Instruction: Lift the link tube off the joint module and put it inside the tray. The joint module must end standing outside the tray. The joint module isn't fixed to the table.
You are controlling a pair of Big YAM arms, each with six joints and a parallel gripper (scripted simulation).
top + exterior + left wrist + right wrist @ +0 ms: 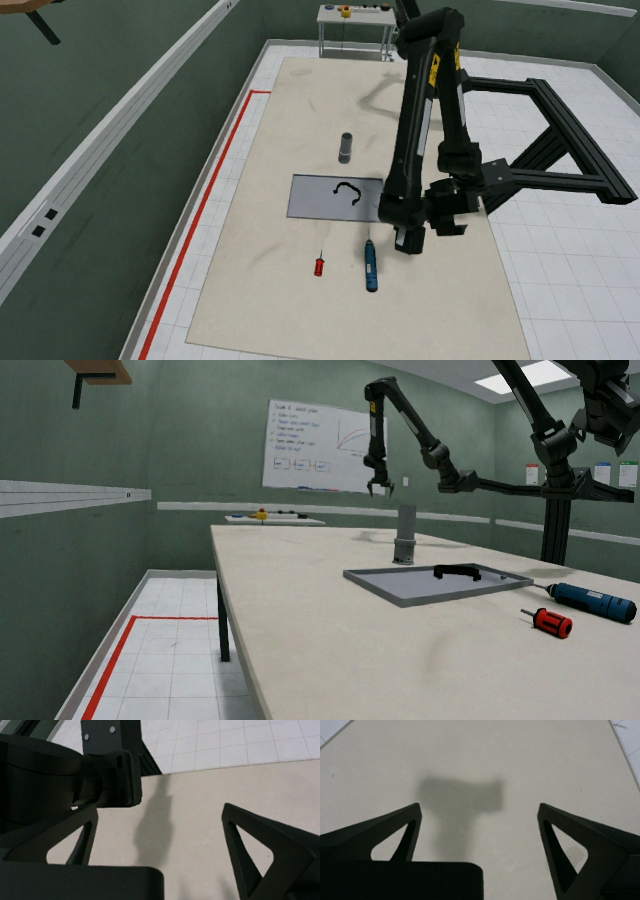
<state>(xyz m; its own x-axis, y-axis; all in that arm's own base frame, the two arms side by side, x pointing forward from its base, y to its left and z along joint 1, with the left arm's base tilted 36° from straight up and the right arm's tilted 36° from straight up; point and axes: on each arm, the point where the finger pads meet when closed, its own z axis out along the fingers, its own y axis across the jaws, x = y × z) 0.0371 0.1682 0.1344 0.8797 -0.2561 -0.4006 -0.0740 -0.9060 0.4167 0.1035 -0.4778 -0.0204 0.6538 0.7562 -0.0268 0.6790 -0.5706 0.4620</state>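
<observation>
The grey link tube is 300 mm ahead of my left hand, 420 mm to the right of it and 250 mm below it. Round my left hand: small screw (150 mm ahead, 170 mm to the right, 350 mm below); then red screwdriver (360 mm ahead, 100 mm to the left, 340 mm below); then black curved clamp (280 mm ahead, 230 mm to the right, 340 mm below).
</observation>
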